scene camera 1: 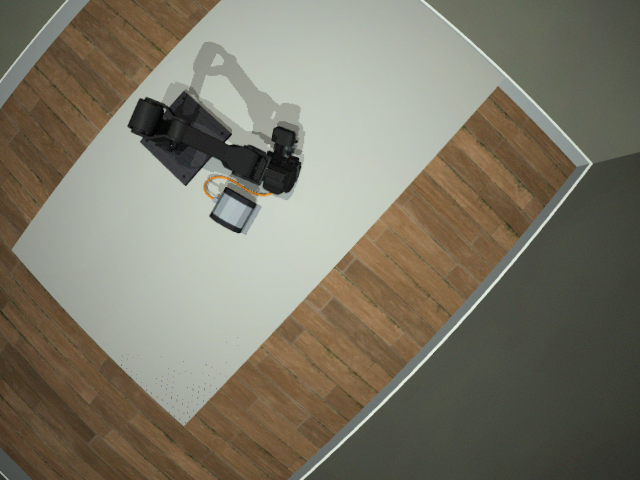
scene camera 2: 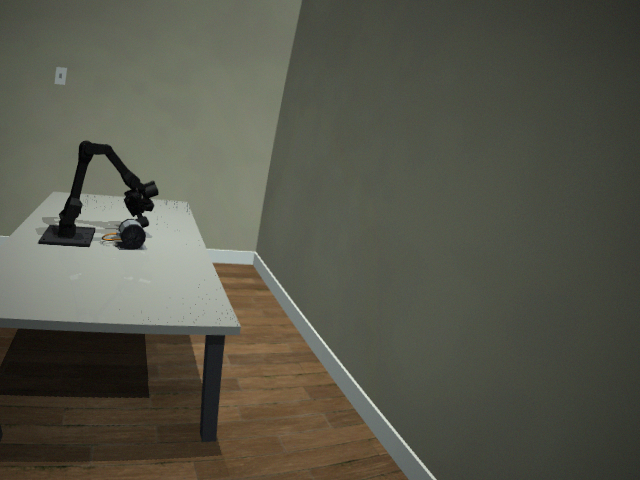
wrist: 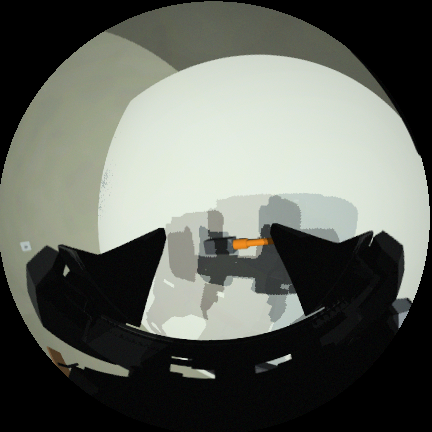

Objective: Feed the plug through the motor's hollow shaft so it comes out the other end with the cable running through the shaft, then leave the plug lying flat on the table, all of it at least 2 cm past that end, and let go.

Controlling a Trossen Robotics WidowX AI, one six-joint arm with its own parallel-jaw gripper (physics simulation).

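Places are measured from the arm's base along level axes (x left, y back, z up), in centimetres.
Where they show: gripper, fingertip midpoint: (scene camera 1: 293,155) (wrist: 218,231); arm's base at its link origin: (scene camera 2: 66,235).
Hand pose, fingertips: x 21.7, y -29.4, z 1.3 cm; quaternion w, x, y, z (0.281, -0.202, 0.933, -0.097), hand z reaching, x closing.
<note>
Things, the pixels of their centre, and the offset from my fingertips. Level surfaces: height alone.
- motor at the middle of its body: (scene camera 1: 232,209) (scene camera 2: 131,234) dx -24.0, dy +1.0, dz +2.2 cm
- dark plug at the middle of its body: (wrist: 220,245) dx -0.1, dy +2.0, dz -2.2 cm
- pale table at its surface level: dz -2.9 cm
The motor (scene camera 1: 233,210) (scene camera 2: 132,235), a grey cylinder with black ends, lies on its side on the table; its shaft hole is too small to make out. The orange cable (scene camera 1: 224,177) (scene camera 2: 109,235) (wrist: 255,243) loops from the motor's end nearer the arm base and runs under the wrist. In the wrist view the dark plug (wrist: 219,245) lies on the table at the cable's end, below and between the fingertips. The plug is hidden under the arm in scene camera 1. My gripper (wrist: 218,231) (scene camera 2: 142,222) is open and empty, above the plug and beside the motor.
The arm's black base plate (scene camera 1: 187,176) (scene camera 2: 67,240) stands on the pale table (scene camera 1: 170,289) (scene camera 2: 170,289), close to the cable loop. Part of a grey object shows at the wrist view's right edge. Wooden floor (scene camera 1: 392,268) and walls lie beyond the table edges.
</note>
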